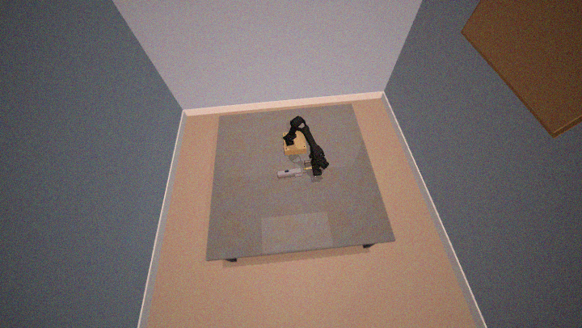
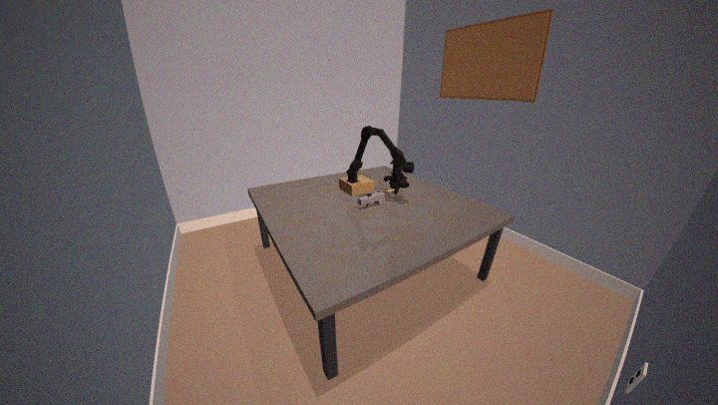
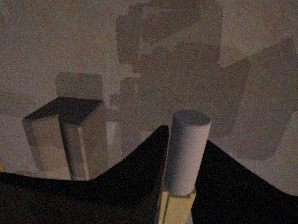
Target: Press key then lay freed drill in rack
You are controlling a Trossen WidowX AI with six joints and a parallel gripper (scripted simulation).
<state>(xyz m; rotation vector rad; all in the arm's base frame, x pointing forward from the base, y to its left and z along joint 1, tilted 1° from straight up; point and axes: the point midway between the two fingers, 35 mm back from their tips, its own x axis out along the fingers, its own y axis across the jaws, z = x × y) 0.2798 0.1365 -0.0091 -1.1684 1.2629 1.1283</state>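
The grey rack is 7 cm behind my gripper tip, 3 cm to the right of it and 2 cm below it. Also, from my gripper tip: pale grey sleeve 20 cm to the right, 1 cm behind, 1 cm above; drill 4 cm to the right, 3 cm above; dark key 22 cm to the right, 2 cm behind, 2 cm above.
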